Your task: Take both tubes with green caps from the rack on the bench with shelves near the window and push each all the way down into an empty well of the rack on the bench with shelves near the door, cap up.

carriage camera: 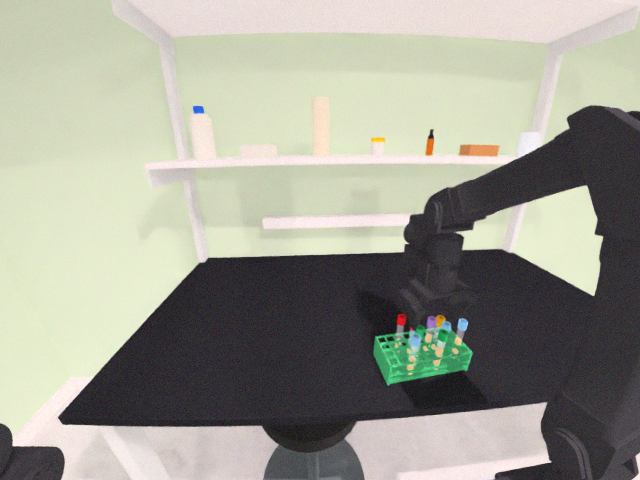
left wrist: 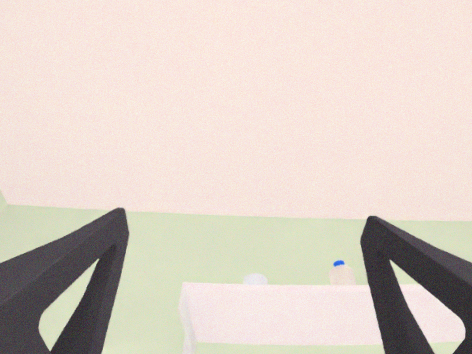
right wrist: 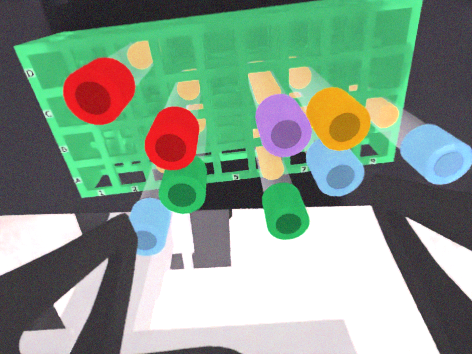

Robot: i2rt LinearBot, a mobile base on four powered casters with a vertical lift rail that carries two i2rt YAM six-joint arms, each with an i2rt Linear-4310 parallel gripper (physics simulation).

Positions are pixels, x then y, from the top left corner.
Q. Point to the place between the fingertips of my left gripper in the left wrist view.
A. At 247,225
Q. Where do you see a green rack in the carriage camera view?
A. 393,365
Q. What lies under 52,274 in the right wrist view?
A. My right gripper.
